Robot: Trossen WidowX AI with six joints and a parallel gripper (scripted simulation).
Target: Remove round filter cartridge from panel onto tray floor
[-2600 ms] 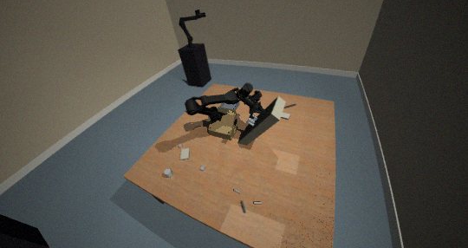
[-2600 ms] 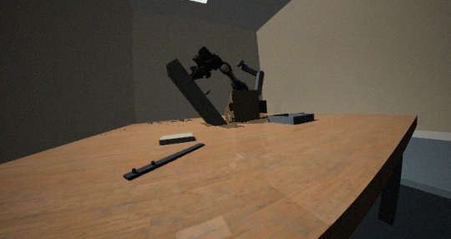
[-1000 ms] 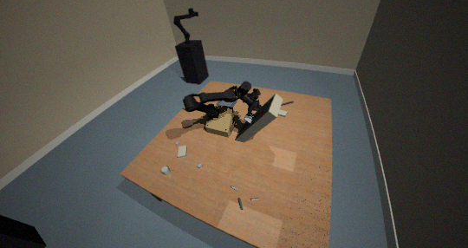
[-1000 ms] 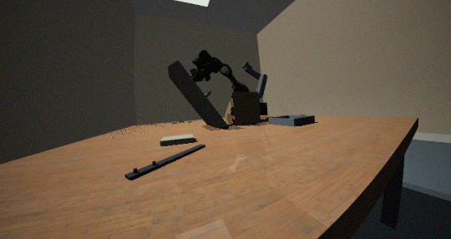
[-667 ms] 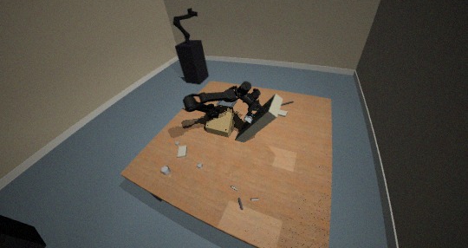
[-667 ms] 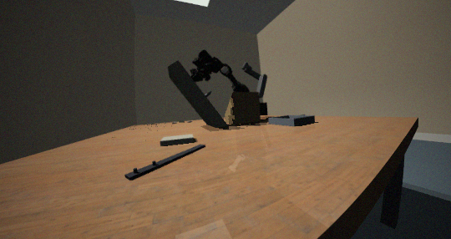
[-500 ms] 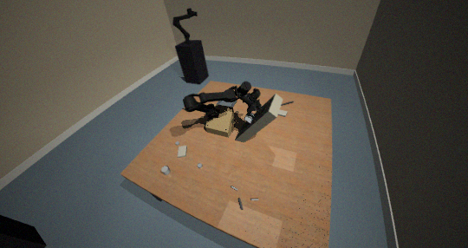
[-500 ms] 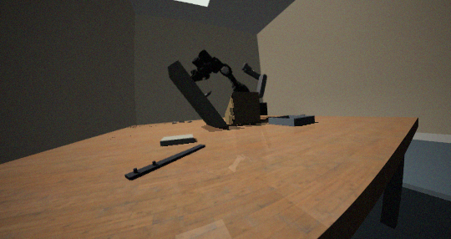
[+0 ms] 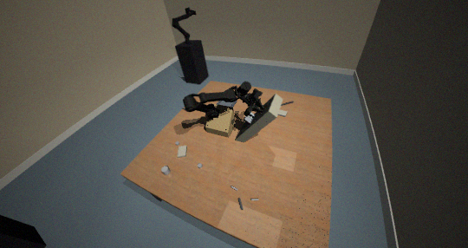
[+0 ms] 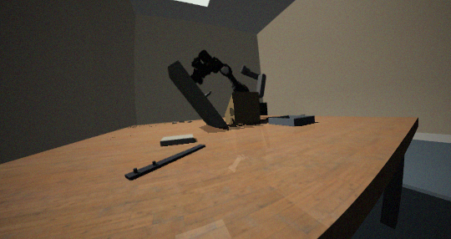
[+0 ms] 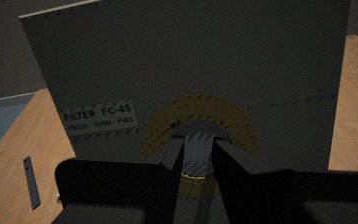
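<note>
Right now the round grey filter cartridge is 1 cm below my gripper tip and 1 cm ahead of it. From my gripper tip the other things lie so: shallow grey tray (44 cm behind, 28 cm to the left, 24 cm below); then grey service panel (8 cm below, 4 cm behind).
</note>
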